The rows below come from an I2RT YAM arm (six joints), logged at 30 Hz.
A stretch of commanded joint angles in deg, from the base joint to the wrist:
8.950 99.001 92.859 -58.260 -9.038 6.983
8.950 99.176 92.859 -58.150 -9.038 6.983
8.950 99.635 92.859 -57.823 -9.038 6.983
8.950 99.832 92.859 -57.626 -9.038 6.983
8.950 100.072 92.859 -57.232 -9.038 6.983
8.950 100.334 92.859 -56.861 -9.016 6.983
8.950 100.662 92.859 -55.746 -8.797 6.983
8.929 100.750 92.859 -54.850 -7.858 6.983
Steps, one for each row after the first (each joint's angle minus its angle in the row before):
0.000 0.175 0.000 0.110 0.000 0.000
0.000 0.459 0.000 0.327 0.000 0.000
0.000 0.197 0.000 0.197 0.000 0.000
0.000 0.240 0.000 0.394 0.000 0.000
0.000 0.262 0.000 0.371 0.022 0.000
0.000 0.328 0.000 1.115 0.219 0.000
-0.021 0.088 0.000 0.896 0.939 0.000

